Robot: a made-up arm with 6 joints. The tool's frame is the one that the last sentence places.
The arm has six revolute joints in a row. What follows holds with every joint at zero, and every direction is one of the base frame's.
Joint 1 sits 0.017 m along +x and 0.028 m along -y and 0.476 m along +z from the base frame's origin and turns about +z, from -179.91 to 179.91 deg.
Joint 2 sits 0.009 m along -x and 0.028 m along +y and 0.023 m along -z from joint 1 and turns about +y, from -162.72 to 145.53 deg.
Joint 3 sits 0.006 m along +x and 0.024 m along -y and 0.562 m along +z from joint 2 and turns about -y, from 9.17 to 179.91 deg.
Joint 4 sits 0.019 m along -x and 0.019 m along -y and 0.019 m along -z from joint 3 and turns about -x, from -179.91 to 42.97 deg.
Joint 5 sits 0.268 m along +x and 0.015 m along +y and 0.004 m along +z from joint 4 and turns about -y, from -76.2 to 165.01 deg.
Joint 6 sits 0.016 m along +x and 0.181 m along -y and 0.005 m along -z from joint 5 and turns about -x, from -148.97 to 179.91 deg.
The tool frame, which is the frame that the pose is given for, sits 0.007 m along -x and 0.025 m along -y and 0.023 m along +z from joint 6; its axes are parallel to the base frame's.
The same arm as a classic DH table. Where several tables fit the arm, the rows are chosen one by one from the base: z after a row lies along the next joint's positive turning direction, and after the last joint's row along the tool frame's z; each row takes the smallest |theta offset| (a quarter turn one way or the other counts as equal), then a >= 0, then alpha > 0; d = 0 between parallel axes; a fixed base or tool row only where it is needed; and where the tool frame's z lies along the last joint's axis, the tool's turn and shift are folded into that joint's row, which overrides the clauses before.
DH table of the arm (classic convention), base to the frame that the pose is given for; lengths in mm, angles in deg. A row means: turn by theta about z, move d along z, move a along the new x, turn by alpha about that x. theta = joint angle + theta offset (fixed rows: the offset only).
base (fixed): a 32.8; alpha 0.00; d 0.0; theta0 -58.74
joint 1: a -9.0; alpha -90.00; d 453.0; theta0 58.74
joint 2: a 562.0; alpha 180.00; d 0.0; theta0 -89.39
joint 3: a -19.0; alpha -90.00; d 15.0; theta0 0.61
joint 4: a 4.0; alpha 90.00; d -249.0; theta0 0.00
joint 5: a -5.0; alpha -90.00; d 166.0; theta0 0.00
joint 6: a 25.0; alpha -90.00; d -9.0; theta0 -90.00
tool (fixed): a 0.0; alpha 0.00; d 23.0; theta0 90.00
Joint limits (deg, base to tool): -179.91..179.91 -162.72..145.53 9.17..179.91 -179.91..42.97 -76.20..165.01 -148.97..179.91

